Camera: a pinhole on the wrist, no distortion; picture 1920 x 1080 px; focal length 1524.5 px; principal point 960.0 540.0 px. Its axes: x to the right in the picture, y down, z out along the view. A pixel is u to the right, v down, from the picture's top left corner.
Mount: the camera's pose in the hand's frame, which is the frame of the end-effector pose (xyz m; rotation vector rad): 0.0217 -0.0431 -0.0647 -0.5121 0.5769 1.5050
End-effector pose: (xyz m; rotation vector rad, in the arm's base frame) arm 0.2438 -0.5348 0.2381 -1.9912 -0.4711 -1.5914
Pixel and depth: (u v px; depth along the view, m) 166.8 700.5 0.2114
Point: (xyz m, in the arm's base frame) 0.3821 -0.4392 0.2193
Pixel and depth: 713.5 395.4 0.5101
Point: 0.6868 -0.4850 0.2245
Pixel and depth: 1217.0 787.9 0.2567
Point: 0.4135 -0.5923 0.1806
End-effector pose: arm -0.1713 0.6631 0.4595 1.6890 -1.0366 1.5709
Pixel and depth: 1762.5 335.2 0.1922
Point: -0.2975 0.5607 0.4974
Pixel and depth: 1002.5 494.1 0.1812
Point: -0.2005 0.5590 0.4786
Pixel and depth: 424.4 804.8 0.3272
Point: -0.1026 0.4036 0.4019
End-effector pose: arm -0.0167 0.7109 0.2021 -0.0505 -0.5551 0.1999
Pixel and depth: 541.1 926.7 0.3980
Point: -0.2574 0.8226 0.4237
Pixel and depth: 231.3 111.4 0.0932
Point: 0.0116 0.7037 0.2600
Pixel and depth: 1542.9 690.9 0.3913
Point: -0.1520 1.0252 0.2865
